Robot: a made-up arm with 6 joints. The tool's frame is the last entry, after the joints. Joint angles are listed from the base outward.
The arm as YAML. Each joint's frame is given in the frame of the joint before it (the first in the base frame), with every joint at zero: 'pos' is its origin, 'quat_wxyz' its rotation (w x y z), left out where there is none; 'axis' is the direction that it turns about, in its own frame. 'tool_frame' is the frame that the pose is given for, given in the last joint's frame.
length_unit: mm
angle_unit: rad
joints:
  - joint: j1
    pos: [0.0, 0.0, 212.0]
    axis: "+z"
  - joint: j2
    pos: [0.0, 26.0, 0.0]
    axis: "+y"
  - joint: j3
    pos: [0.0, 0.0, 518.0]
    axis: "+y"
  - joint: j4
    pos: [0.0, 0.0, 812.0]
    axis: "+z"
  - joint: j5
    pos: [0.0, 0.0, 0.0]
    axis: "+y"
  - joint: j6
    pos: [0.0, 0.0, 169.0]
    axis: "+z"
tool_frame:
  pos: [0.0, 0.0, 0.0]
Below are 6 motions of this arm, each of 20 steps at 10 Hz.
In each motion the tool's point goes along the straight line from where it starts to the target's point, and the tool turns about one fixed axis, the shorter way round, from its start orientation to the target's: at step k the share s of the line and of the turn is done. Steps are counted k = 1, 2, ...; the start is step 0. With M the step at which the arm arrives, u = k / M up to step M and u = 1 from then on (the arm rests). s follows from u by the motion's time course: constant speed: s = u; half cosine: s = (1 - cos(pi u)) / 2; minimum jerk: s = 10 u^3 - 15 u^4 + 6 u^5.
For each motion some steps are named. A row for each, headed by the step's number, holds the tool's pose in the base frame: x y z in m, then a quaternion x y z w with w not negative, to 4 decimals.
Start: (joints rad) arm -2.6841 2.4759 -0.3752 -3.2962 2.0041 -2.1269
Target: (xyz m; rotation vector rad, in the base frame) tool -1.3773 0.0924 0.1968 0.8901 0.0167 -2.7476
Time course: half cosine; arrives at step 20
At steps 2, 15, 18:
2: -0.9190 -0.4875 -0.4236 0.0718 0.0516 -0.7241 0.6840
15: -1.3085 0.0053 0.1037 0.2768 0.0133 -0.9353 0.2199
18: -1.3658 0.0779 0.1812 0.3011 0.0070 -0.9429 0.1421

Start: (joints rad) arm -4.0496 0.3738 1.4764 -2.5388 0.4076 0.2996
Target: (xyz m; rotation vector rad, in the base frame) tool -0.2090 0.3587 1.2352 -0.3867 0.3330 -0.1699
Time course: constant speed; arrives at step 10
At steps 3, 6, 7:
3: -0.5445 0.7385 0.7069 -0.4858 -0.2150 -0.0958 0.8417
6: -0.4007 0.5757 0.9333 -0.3704 -0.0535 -0.0936 0.9226
7: -0.3528 0.5215 1.0088 -0.3278 0.0013 -0.0919 0.9403

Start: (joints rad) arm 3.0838 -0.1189 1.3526 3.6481 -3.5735 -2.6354
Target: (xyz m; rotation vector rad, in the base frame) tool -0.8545 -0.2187 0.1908 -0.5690 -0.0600 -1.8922
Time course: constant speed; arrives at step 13
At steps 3, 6, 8, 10, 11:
3: -0.6112 -0.0201 0.8152 -0.6078 -0.0383 -0.7707 0.1875
6: -0.6842 -0.0797 0.6279 -0.5108 -0.0354 -0.8025 0.3064
8: -0.7328 -0.1194 0.5030 -0.4390 -0.0330 -0.8127 0.3817
10: -0.7815 -0.1591 0.3781 -0.3624 -0.0302 -0.8140 0.4528
11: -0.8058 -0.1790 0.3157 -0.3226 -0.0286 -0.8114 0.4866

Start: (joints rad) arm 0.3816 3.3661 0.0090 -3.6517 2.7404 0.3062
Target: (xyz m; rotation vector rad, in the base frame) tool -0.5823 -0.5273 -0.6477 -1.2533 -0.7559 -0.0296
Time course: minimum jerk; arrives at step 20
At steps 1, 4, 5, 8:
1: -0.2181 -0.0252 -0.9446 -0.3015 -0.0329 -0.7801 0.5472
4: -0.2388 -0.0537 -0.9277 -0.3268 -0.0543 -0.7491 0.5737
5: -0.2554 -0.0766 -0.9142 -0.3464 -0.0713 -0.7226 0.5939
8: -0.3334 -0.1842 -0.8506 -0.4299 -0.1491 -0.5821 0.6738

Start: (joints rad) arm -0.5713 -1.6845 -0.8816 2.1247 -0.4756 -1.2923
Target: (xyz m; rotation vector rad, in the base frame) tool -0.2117 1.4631 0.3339 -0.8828 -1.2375 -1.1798
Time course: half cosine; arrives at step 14
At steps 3, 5, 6, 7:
3: -0.8460 0.6464 -0.5265 -0.5355 -0.7239 0.1592 0.4048
5: -0.7222 0.8059 -0.3585 -0.5261 -0.7153 0.0249 0.4592
6: -0.6469 0.9028 -0.2564 -0.5150 -0.7027 -0.0571 0.4875
7: -0.5677 1.0048 -0.1490 -0.4990 -0.6835 -0.1429 0.5133

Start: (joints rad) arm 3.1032 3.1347 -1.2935 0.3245 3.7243 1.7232
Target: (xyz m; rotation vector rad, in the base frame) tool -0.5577 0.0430 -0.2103 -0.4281 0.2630 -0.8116
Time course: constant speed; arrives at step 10
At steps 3, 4, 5, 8, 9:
3: -0.6384 0.0336 -0.3433 -0.2918 0.1699 -0.6078 0.7187
4: -0.6269 0.0349 -0.3243 -0.2809 0.1645 -0.5796 0.7471
5: -0.6153 0.0363 -0.3053 -0.2696 0.1588 -0.5503 0.7741
8: -0.5808 0.0403 -0.2483 -0.2327 0.1402 -0.4569 0.8470
9: -0.5692 0.0417 -0.2293 -0.2195 0.1335 -0.4241 0.8684

